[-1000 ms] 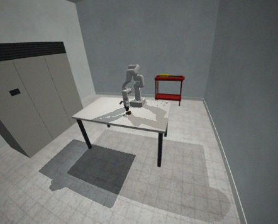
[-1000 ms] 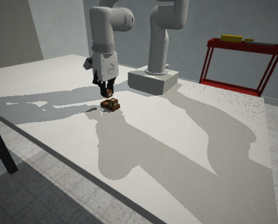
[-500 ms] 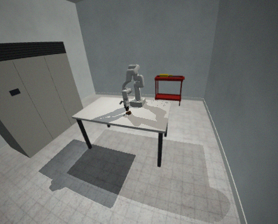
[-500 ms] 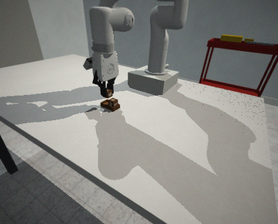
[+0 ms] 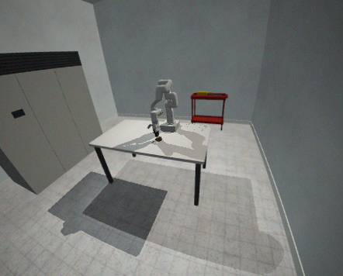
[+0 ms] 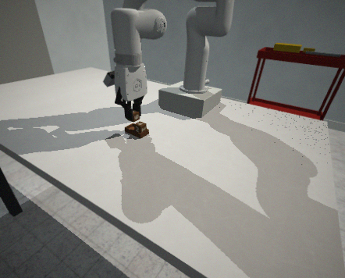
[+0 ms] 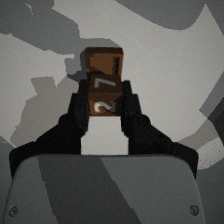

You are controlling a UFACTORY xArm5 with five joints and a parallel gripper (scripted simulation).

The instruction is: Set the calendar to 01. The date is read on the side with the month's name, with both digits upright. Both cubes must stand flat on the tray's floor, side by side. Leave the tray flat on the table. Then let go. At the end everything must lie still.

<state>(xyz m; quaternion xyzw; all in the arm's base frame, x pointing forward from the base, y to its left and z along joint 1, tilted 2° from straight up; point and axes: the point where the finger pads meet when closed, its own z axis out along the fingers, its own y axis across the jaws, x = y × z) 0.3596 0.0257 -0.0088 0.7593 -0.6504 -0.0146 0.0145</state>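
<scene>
My hand is 70 mm above the calendar tray and 10 mm to the right of it.
</scene>
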